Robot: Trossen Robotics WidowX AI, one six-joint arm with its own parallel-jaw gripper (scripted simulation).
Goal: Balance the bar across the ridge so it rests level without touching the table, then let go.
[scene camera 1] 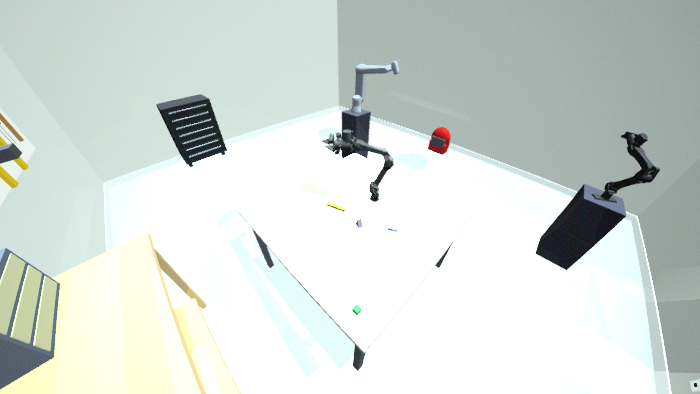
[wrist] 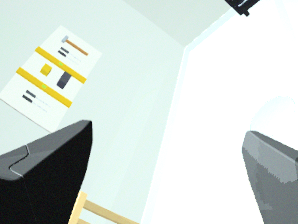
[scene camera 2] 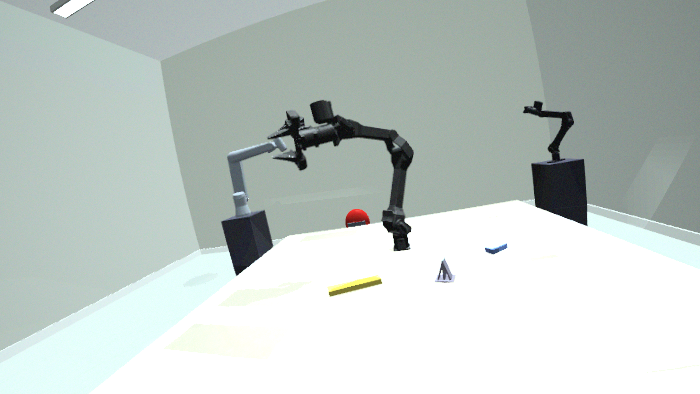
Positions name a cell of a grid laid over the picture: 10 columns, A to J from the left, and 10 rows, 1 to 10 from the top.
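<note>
Nothing is held by my gripper (scene camera 2: D4), and it is open. I can see the gripper in the wrist view as well (wrist: F7).
</note>
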